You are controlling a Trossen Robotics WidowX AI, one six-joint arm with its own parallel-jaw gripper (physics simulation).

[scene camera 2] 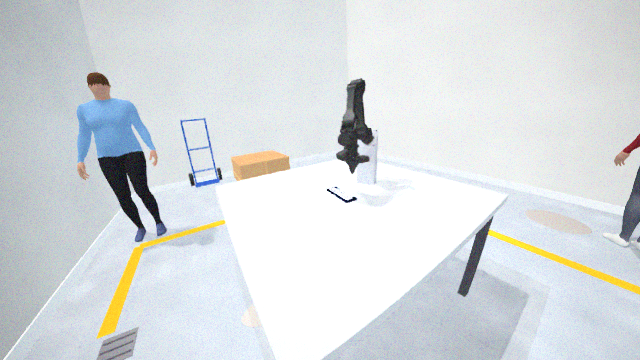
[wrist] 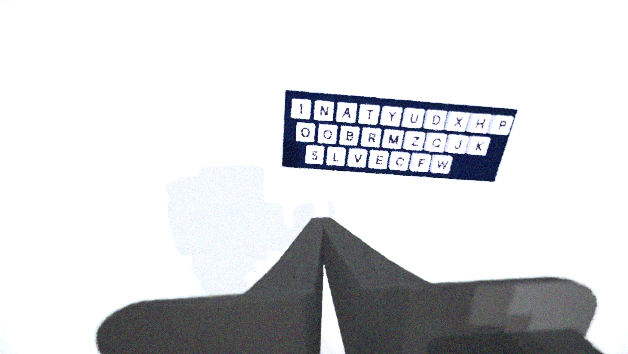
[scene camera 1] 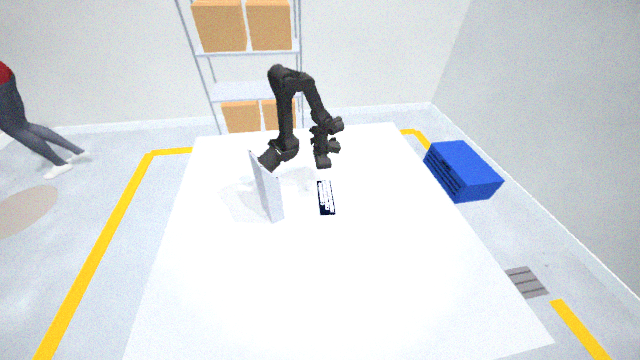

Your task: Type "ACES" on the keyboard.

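Where they show: gripper, fingertip midpoint: (scene camera 2: 352, 173) (wrist: 320, 226); arm's base, link origin: (scene camera 2: 367, 138) (scene camera 1: 264, 165).
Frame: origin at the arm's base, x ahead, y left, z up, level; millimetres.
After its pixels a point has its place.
Note:
The dark blue keyboard (scene camera 1: 326, 211) @(y 55, x 233, z -270 mm) (scene camera 2: 342, 194) @(y 168, x 206, z -268 mm) (wrist: 475, 171) @(y 58, x 211, z -270 mm) with white keys lies flat on the table. In the wrist view its top row holds the A key (wrist: 346, 112) @(y 196, x 211, z -265 mm); the bottom row holds the S key (wrist: 314, 155) @(y 207, x 165, z -265 mm), the E key (wrist: 379, 160) @(y 150, x 185, z -265 mm) and the C key (wrist: 399, 162) @(y 132, x 191, z -265 mm). My gripper (scene camera 1: 324, 166) @(y 204, x 162, z -143 mm) (scene camera 2: 353, 172) @(y 204, x 162, z -143 mm) (wrist: 320, 226) @(y 204, x 162, z -143 mm) is shut and empty, with its tips together. It hangs well above the table, apart from the keyboard. In the wrist view the tips show below the keyboard's bottom edge, under the S and L keys, and cover no key.
A white upright panel (scene camera 1: 269, 192) @(y -54, x 32, z -81 mm) (scene camera 2: 369, 162) @(y 36, x 0, z -138 mm) stands on the white table (scene camera 1: 310, 280) @(y -250, x 243, z -283 mm) (scene camera 2: 320, 260) @(y 628, x 399, z -283 mm) near the arm's base. Beyond the table are a blue crate (scene camera 1: 465, 170), a shelf rack (scene camera 1: 250, 52), a blue hand truck (scene camera 2: 199, 148), cardboard boxes (scene camera 2: 261, 165) and two people (scene camera 2: 112, 130) (scene camera 1: 20, 115).

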